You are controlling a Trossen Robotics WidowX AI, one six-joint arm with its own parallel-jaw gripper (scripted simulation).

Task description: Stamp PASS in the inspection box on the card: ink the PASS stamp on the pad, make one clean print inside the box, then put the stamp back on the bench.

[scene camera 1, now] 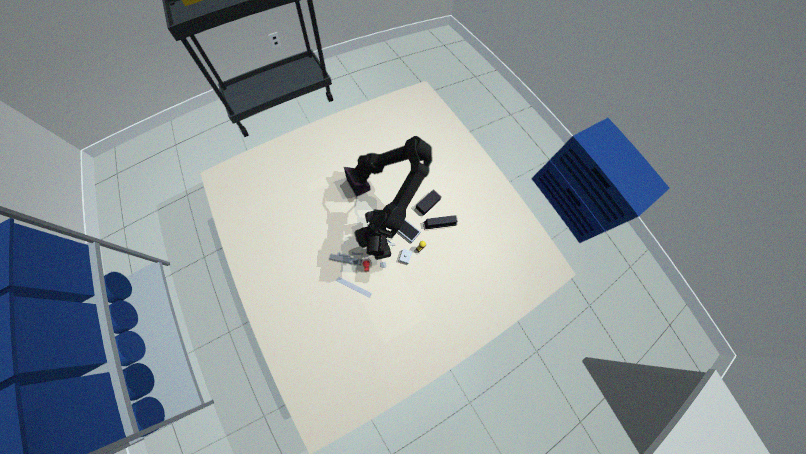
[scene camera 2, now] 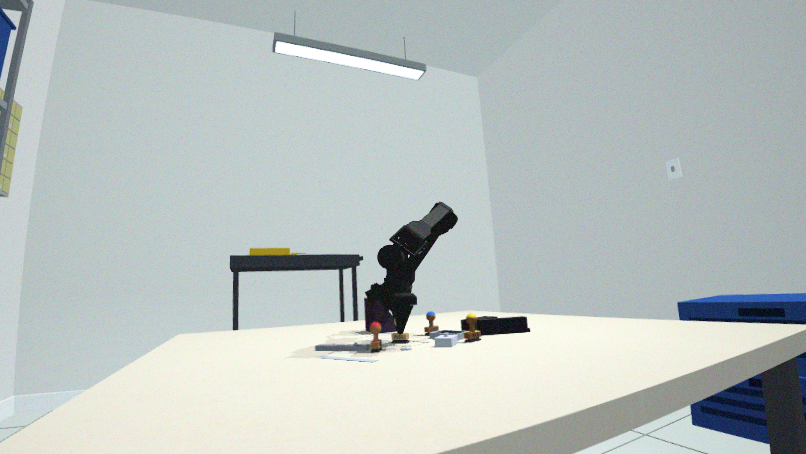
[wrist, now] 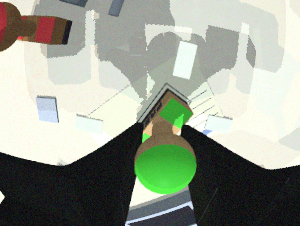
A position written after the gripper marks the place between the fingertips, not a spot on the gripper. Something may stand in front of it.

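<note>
The gripper (scene camera 2: 399, 333) is visible in the scene, and the wrist view shows the same gripper (wrist: 161, 130).
</note>
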